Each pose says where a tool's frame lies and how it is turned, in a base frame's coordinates. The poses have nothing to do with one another.
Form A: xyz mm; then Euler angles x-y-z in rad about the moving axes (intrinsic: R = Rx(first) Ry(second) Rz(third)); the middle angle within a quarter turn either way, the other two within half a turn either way.
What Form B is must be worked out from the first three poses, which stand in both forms.
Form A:
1: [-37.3, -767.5, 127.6, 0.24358, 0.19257, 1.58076]
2: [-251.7, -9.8, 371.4, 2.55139, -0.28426, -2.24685]
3: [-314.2, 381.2, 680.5, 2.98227, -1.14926, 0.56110]
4: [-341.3, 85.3, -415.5, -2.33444, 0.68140, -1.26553]
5: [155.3, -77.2, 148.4, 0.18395, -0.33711, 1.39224]
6: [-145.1, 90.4, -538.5, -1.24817, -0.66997, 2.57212]
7: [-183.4, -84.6, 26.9, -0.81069, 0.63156, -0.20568]
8: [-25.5, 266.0, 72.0, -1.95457, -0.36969, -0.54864]
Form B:
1: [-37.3, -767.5, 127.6, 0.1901, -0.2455, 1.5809]
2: [-251.7, -9.8, 371.4, -2.5550, 0.2925, 2.2488]
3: [-314.2, 381.2, 680.5, 2.1530, 0.7455, -1.0798]
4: [-341.3, 85.3, -415.5, 2.7878, -0.9611, 1.1509]
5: [155.3, -77.2, 148.4, -0.3005, -0.2401, 1.3974]
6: [-145.1, 90.4, -538.5, 1.2263, 0.7439, -2.6841]
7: [-183.4, -84.6, 26.9, -0.9590, 0.2529, -0.6163]
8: [-25.5, 266.0, 72.0, -1.9557, -0.3770, 0.5439]
